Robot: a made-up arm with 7 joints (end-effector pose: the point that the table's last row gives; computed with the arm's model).
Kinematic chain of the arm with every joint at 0, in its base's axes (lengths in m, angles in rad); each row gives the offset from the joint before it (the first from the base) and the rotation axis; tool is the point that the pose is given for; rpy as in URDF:
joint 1: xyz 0 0 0.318 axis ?
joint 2: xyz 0 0 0 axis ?
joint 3: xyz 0 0 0.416 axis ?
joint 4: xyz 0.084 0 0 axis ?
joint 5: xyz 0.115 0 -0.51 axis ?
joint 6: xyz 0 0 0 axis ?
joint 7: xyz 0.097 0 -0.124 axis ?
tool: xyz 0 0 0 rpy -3.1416 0 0
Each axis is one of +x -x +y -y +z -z.
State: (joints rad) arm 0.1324 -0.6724 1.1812 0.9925 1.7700 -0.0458 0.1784
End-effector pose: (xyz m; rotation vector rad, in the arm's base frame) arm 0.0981 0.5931 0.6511 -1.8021 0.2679 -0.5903
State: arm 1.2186 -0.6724 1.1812 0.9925 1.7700 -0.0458 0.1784
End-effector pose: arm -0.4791 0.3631 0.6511 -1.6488 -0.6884 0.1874
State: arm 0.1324 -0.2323 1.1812 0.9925 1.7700 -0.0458 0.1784
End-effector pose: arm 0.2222 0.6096 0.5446 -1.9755 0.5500 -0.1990
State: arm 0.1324 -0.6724 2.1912 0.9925 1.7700 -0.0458 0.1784
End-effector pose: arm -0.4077 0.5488 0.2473 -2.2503 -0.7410 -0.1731
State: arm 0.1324 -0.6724 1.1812 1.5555 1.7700 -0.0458 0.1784
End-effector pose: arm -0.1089 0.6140 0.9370 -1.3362 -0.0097 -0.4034
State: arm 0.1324 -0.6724 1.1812 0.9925 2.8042 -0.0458 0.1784
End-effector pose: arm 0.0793 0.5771 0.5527 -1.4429 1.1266 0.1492
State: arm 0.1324 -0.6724 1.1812 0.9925 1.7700 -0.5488 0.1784
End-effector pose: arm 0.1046 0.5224 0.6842 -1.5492 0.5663 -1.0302
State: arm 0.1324 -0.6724 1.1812 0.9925 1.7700 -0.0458 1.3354
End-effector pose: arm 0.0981 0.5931 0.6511 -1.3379 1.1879 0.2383
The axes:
joint 1: +z
joint 2: +y
joint 3: +z
joint 4: -y
joint 5: -z
joint 6: +y
joint 7: -z

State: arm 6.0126 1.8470 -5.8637 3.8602 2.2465 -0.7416 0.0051
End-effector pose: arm 0.7432 -0.4403 0.2983 0.4316 1.9159 -0.8965
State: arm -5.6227 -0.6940 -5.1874 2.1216 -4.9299 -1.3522 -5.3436
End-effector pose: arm -0.3789 0.0583 1.1025 0.0939 0.6572 0.3014
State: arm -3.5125 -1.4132 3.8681 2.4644 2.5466 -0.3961 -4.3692
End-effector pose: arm 0.9492 -0.1096 0.0719 2.1662 1.4530 1.0607
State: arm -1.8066 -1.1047 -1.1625 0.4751 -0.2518 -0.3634 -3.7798
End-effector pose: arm -0.5249 0.0089 0.5498 1.8177 0.5166 -1.8187
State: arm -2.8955 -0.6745 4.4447 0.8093 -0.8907 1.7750 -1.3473
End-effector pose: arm 0.0903 0.5116 0.1930 -0.5001 2.4971 -1.1741
